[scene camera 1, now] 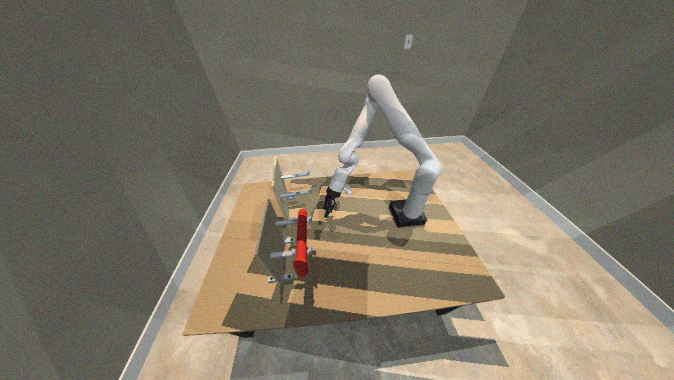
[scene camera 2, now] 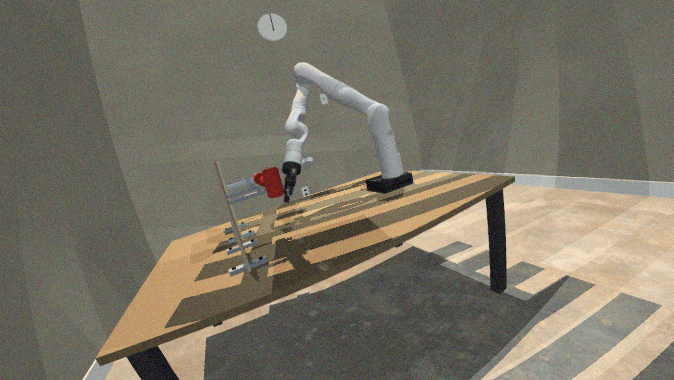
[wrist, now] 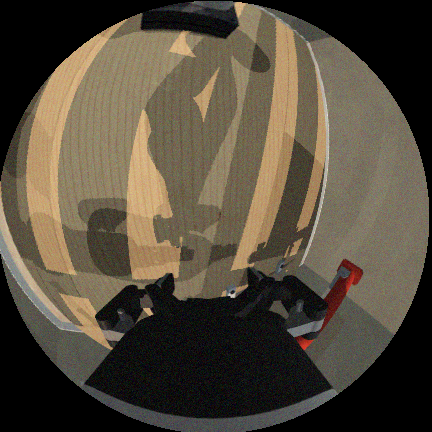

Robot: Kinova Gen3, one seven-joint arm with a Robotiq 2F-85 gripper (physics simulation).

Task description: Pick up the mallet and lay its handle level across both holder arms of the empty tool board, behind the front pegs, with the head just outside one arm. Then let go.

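Frame: origin at the arm's base, x ahead, y left, z up, level; millimetres.
Seen in the pictures: gripper, fingertip midpoint: [scene camera 1: 324,213] [scene camera 2: 288,199] [wrist: 209,279]; arm's base, origin of the base link: [scene camera 1: 411,212] [scene camera 2: 392,176].
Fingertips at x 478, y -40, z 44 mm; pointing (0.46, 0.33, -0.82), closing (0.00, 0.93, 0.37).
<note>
Offsets run from my fingertips to a thing's top centre. "pt": to the spot under its first point. Level surfaces: height alone.
The red mallet {154 mm up, 100 mm ahead, 202 mm left} [scene camera 1: 302,237] [scene camera 2: 271,182] [wrist: 336,302] lies across the two holder arms of the near tool board [scene camera 1: 266,237] [scene camera 2: 229,207], with its head at the end nearest the scene cameras. The empty tool board [scene camera 1: 278,182] stands farther back in the scene camera 1 view, with two bare grey holder arms, one arm [scene camera 1: 296,176] and another arm [scene camera 1: 299,193], pointing toward the robot's side. My gripper [scene camera 1: 326,215] [scene camera 2: 286,200] [wrist: 209,279] is open and empty. It points down on the robot's side of the boards, apart from the mallet, near its far handle end. Part of the handle is hidden in the wrist view.
The wooden table {93 mm down} [scene camera 1: 215,295] [scene camera 2: 150,305] carries both boards on grey feet, one foot {pt 77 mm down, 193 mm ahead, 271 mm left} [scene camera 1: 288,276] [scene camera 2: 248,266] at the near end. The robot's black base [scene camera 1: 400,214] [scene camera 2: 389,183] [wrist: 190,20] stands on the table across from the boards. Striped shadows cross the top.
</note>
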